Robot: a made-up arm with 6 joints. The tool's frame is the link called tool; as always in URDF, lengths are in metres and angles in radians. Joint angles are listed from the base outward. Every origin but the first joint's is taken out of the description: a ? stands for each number. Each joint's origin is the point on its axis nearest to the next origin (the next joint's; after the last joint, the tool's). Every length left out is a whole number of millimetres.
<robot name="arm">
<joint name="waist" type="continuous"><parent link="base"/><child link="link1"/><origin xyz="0.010 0.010 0.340"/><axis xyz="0 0 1"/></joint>
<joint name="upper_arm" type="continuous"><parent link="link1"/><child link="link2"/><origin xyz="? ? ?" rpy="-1.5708 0.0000 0.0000"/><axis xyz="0 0 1"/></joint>
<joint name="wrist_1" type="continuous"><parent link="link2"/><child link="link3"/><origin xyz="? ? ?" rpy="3.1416 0.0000 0.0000"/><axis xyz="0 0 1"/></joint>
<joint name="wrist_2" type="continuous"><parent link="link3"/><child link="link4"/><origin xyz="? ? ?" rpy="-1.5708 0.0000 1.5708"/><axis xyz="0 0 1"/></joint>
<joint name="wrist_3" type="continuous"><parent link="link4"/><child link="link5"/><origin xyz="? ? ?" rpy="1.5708 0.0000 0.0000"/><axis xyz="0 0 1"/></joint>
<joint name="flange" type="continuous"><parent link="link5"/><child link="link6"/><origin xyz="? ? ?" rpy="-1.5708 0.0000 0.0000"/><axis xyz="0 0 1"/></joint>
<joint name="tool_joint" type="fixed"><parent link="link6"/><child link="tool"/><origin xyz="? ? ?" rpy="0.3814 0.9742 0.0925"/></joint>
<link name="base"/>
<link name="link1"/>
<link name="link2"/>
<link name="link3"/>
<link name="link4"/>
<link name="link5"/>
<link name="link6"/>
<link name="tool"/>
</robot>
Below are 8 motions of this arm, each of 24 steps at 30 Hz.
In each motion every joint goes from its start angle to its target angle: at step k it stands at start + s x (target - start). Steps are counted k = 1, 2, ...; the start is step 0. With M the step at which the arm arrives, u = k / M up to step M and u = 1 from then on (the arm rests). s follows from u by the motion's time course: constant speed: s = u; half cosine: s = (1 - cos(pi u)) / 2; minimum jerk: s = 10 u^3 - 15 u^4 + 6 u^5.
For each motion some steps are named. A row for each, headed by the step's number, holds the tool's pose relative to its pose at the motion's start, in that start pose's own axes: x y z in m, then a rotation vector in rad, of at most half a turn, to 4 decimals.
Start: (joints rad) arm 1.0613 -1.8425 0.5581 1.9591 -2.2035 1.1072
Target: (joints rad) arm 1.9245 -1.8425 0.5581 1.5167 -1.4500 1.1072
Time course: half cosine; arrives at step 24
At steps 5, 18, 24:
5: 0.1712 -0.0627 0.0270 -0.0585 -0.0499 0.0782
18: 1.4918 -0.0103 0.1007 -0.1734 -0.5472 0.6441
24: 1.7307 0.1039 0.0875 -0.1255 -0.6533 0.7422

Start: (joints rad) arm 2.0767 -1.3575 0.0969 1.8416 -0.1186 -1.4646
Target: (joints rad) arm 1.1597 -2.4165 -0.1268 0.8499 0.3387 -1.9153
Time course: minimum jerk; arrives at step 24
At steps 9, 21, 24:
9: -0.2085 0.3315 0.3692 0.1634 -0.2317 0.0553
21: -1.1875 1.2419 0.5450 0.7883 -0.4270 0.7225
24: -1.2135 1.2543 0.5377 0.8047 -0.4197 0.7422

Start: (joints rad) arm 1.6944 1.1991 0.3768 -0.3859 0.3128 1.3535
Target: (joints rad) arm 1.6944 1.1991 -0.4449 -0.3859 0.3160 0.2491
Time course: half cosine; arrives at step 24
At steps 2, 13, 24:
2: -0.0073 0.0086 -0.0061 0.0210 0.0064 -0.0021
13: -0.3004 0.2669 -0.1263 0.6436 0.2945 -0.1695
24: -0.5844 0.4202 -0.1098 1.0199 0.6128 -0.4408

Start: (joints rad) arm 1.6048 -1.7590 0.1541 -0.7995 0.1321 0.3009
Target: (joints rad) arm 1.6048 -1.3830 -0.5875 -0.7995 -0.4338 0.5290
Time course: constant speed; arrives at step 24
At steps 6, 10, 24:
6: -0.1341 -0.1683 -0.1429 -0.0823 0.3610 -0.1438
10: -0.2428 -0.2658 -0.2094 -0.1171 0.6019 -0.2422
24: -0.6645 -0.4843 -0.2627 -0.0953 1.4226 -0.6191

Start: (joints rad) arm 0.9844 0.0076 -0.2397 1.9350 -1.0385 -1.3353
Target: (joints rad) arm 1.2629 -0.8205 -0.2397 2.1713 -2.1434 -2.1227
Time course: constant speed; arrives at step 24
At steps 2, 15, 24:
2: -0.0408 -0.0617 0.0718 0.0370 -0.0815 -0.1353
15: -0.3894 -0.5106 0.3697 0.3804 -0.6216 -1.0362
24: -0.6753 -0.8388 0.3894 0.6226 -0.9658 -1.6988

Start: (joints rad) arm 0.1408 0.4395 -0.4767 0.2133 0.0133 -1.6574
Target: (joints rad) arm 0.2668 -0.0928 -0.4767 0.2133 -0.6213 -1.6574
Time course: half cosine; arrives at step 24
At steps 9, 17, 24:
9: -0.1651 0.0851 0.0516 -0.0399 -0.0139 -0.0041
17: -0.4367 0.1603 0.1673 -0.0924 -0.0377 -0.0160
24: -0.5413 0.1688 0.2235 -0.1094 -0.0467 -0.0229

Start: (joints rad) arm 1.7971 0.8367 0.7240 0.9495 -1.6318 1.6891
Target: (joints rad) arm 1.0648 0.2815 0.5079 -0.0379 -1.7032 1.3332
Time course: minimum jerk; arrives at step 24
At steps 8, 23, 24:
8: 0.0269 0.0952 -0.3437 0.2007 -0.2544 0.0099
23: 0.1813 0.8785 -1.1226 0.9199 -1.1274 -0.1347
24: 0.1814 0.8793 -1.1228 0.9205 -1.1281 -0.1350

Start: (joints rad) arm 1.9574 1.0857 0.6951 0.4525 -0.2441 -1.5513
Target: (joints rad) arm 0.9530 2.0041 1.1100 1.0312 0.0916 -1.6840
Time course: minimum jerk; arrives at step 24
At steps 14, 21, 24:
14: 0.4157 -1.2464 0.6938 -0.1317 -0.3531 -0.2632
21: 0.1793 -1.9265 0.9477 -0.1312 -0.4421 -0.4379
24: 0.1613 -1.9574 0.9548 -0.1294 -0.4452 -0.4466

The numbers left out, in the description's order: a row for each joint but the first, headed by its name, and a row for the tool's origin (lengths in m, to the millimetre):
upper_arm: -0.010 -0.050 0.000
wrist_1: 0.000 -1.170 0.000
wrist_2: 0.890 0.020 0.000
wrist_3: 0.010 -0.220 0.000
flange: -0.020 0.010 0.000
tool: -0.020 -0.010 0.000

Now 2 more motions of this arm.
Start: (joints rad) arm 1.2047 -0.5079 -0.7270 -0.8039 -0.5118 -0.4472
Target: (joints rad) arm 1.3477 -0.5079 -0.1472 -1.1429 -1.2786 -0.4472
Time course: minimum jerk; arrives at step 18
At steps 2, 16, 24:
2: 0.0003 0.0056 -0.0005 0.0027 0.0083 0.0007
16: -0.0966 0.4652 -0.0289 0.0370 0.8244 0.1572
24: -0.0991 0.4702 -0.0289 0.0346 0.8348 0.1602

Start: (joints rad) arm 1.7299 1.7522 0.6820 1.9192 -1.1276 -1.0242
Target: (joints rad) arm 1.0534 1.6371 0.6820 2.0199 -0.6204 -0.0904
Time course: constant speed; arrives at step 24
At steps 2, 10, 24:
2: 0.0425 -0.0604 -0.0677 -0.0307 0.0417 0.0494
10: 0.1650 -0.2995 -0.3693 -0.1416 0.1806 0.2555
24: 0.1757 -0.6835 -0.9745 -0.3058 0.3173 0.6268

